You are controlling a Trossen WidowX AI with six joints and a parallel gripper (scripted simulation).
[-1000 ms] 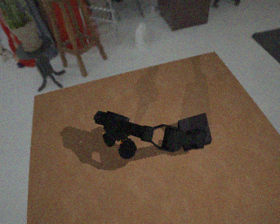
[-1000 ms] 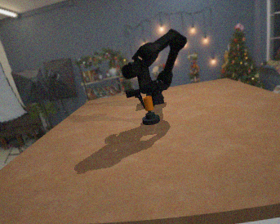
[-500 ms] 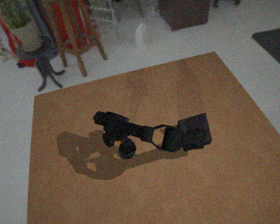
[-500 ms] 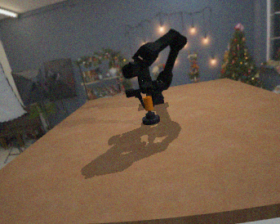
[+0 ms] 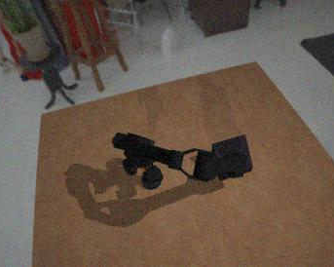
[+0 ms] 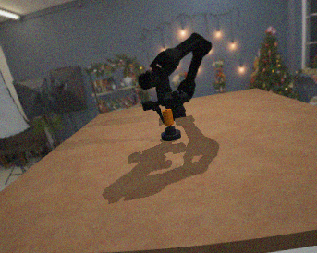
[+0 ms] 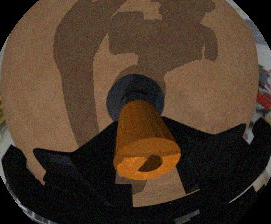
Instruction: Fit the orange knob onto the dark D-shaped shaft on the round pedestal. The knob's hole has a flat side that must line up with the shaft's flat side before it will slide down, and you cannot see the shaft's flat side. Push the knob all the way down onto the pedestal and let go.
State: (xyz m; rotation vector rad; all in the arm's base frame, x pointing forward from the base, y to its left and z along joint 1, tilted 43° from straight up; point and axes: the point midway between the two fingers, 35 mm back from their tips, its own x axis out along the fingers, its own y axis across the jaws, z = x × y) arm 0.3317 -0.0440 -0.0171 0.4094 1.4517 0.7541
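Right now my gripper tip is 2 cm below the orange knob. Also, from my gripper tip: round pedestal: 4 cm below.
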